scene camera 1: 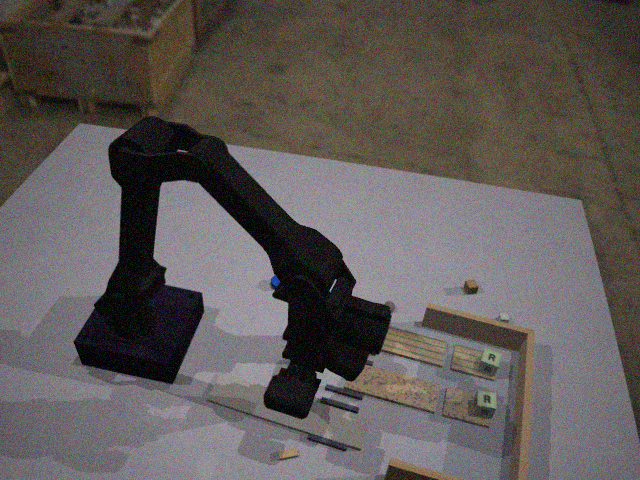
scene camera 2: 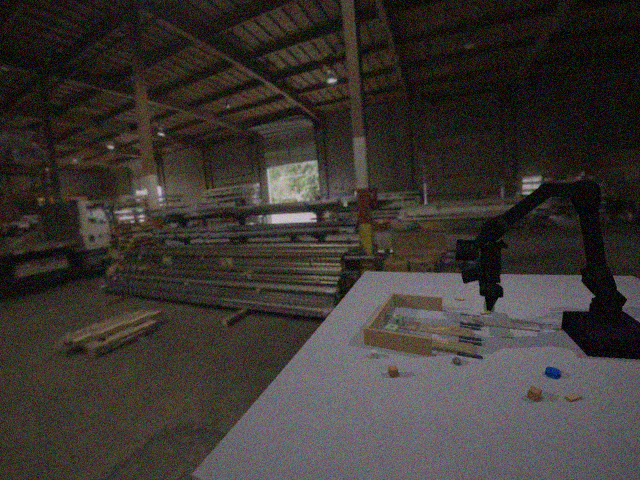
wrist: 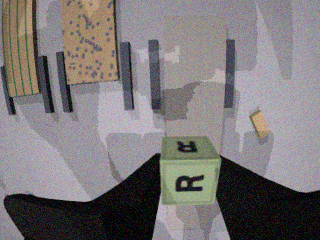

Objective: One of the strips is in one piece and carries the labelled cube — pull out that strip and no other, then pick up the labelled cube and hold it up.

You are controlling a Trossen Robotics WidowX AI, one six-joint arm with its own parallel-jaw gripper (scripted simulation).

My gripper [scene camera 1: 304,388] carries a pale green cube marked r [wrist: 189,166].
My gripper also shows in scene camera 2 [scene camera 2: 488,308] and in the wrist view [wrist: 185,159].
